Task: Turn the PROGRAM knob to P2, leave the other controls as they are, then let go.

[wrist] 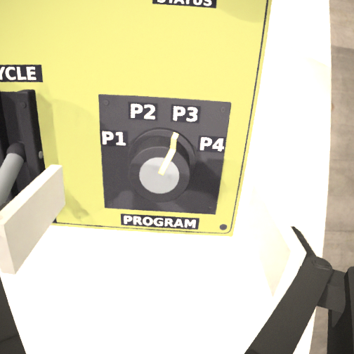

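The PROGRAM knob (159, 175) is a round dark knob with a light grey cap, on a dark square plate (117, 192) in the wrist view. Its pale yellow pointer line (174, 142) leans right of upright, toward the P3 label (185, 114). The P2 label (143, 111) is up and left of the line, with P1 (114, 138) at the left and P4 (212, 144) at the right. My gripper (156, 194) is wide open, with its pale pads apart, one to the lower left of the knob and one to the lower right. Neither pad touches the knob in this view.
The yellow panel (150, 55) carries the knob plate. At the left edge is the CYCLE control, a dark slotted housing (30, 120) with a grey lever (10, 172), close to the left pad. The STATUS label (184, 2) is cut off at the top. A wooden floor (342, 150) shows at the right.
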